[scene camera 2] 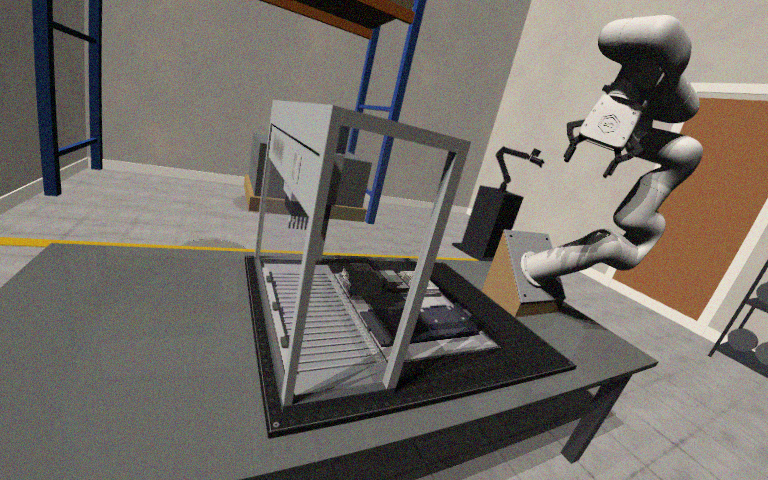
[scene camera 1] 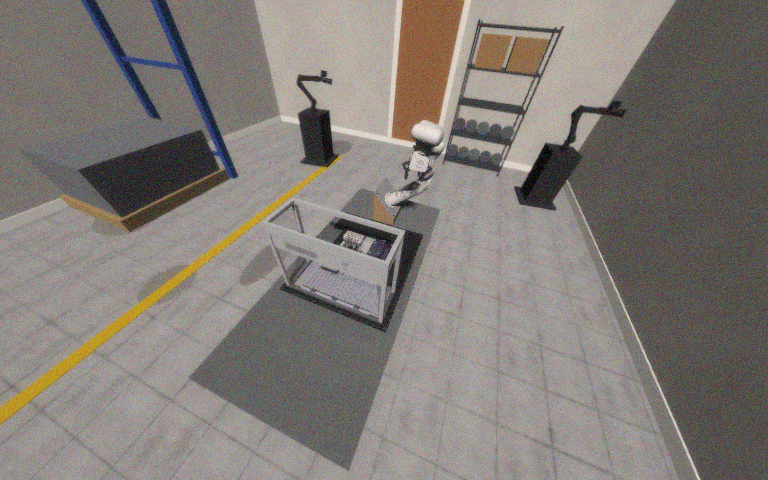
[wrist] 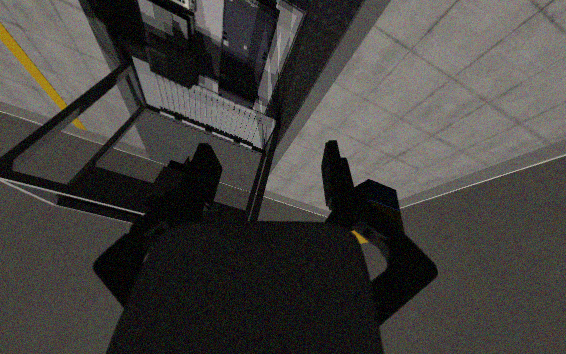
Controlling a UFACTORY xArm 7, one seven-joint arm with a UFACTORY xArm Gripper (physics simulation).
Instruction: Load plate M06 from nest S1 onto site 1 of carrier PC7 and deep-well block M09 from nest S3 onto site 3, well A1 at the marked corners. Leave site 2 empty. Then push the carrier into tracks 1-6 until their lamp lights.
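Pixels of known places: gripper, between the fingertips: (scene camera 2: 584,169) (scene camera 1: 413,179) (wrist: 269,154); arm's base, origin of its link: (scene camera 2: 532,269) (scene camera 1: 389,200).
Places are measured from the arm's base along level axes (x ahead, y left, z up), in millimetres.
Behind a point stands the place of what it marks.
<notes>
My gripper (scene camera 2: 588,166) @[y 172, x 285, z 361 mm] (wrist: 269,154) @[y 172, x 285, z 361 mm] is open and empty, high above and behind the deck near the arm's base. A pale plate or block (scene camera 1: 353,236) @[y -175, x 362, z -108 mm] sits in the loading area behind the tracks; its label is too small to read. A dark blue-grey slotted body (scene camera 1: 380,248) @[y 35, x 405, z -124 mm] (scene camera 2: 447,318) @[y 29, x 409, z -124 mm] (wrist: 245,30) @[y 28, x 414, z -123 mm] lies beside it; I cannot tell whether it is carrier PC7. The ribbed track deck (scene camera 1: 339,283) (scene camera 2: 328,322) (wrist: 210,110) @[y -98, x 744, z -130 mm] lies under the frame. Nest labels, site numbers, marked corners and the lamp cannot be made out. Which pieces are M06 and M09 cannot be told.
A grey upright frame (scene camera 1: 334,249) @[y -53, x 895, z 329 mm] (scene camera 2: 301,316) @[y 176, x 918, z 57 mm] stands around the tracks, with a front panel and a pipetting head (scene camera 2: 297,212) hanging from it. A black base plate (scene camera 2: 481,367) @[y 210, x 460, z -134 mm] carries the deck on the grey table (scene camera 1: 294,362) @[y -166, x 1200, z -147 mm] (scene camera 2: 141,350) @[y -53, x 1129, z -147 mm]. The arm's wedge mount (scene camera 2: 501,271) @[y -55, x 95, z -32 mm] stands behind.
</notes>
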